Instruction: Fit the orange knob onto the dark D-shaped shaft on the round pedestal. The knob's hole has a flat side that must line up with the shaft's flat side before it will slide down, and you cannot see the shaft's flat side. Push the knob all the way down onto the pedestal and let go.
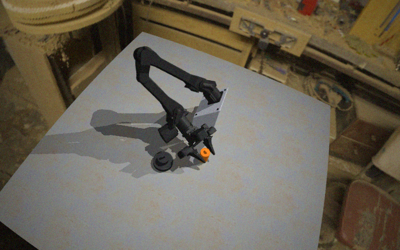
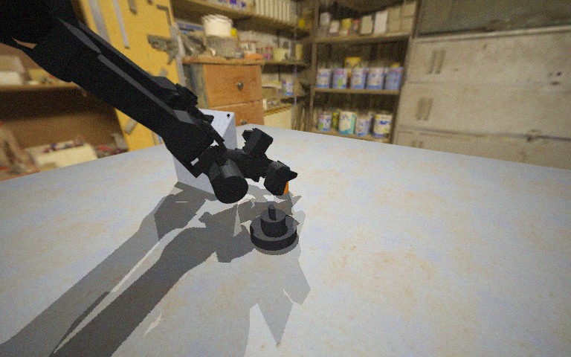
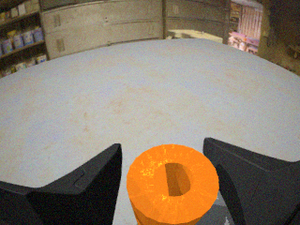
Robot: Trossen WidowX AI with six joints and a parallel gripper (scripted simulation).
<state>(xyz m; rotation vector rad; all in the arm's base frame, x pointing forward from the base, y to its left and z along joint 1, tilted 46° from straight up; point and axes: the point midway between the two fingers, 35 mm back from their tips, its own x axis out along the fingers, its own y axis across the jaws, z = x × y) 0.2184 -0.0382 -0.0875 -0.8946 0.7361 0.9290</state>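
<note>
Right now the orange knob is 1 cm behind my gripper tip, 3 cm to the right of it and 2 cm below it. From my gripper tip the other things lie so: dark round pedestal (7 cm ahead, 18 cm to the right, 2 cm below).
</note>
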